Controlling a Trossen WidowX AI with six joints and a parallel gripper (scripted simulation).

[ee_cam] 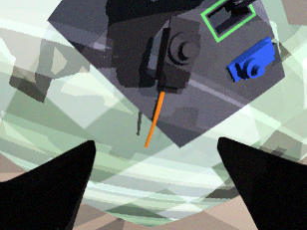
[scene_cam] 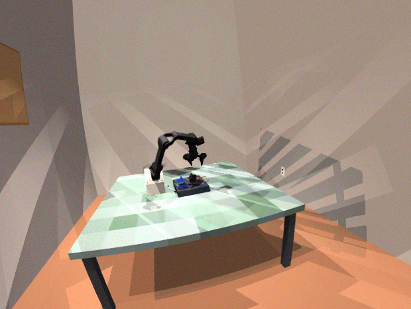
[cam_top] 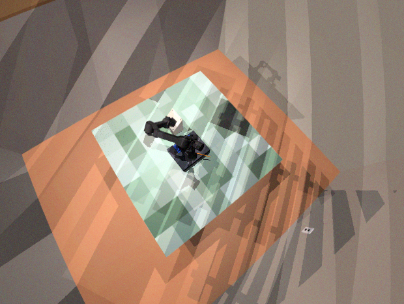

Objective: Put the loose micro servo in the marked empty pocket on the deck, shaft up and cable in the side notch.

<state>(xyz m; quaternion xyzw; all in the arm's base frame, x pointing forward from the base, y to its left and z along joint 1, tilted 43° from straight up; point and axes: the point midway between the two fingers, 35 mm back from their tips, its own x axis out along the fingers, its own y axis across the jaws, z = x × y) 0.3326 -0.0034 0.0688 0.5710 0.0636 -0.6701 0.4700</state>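
The dark deck lies 40 mm behind my gripper tip, 10 mm to the right of it and 150 mm below it.
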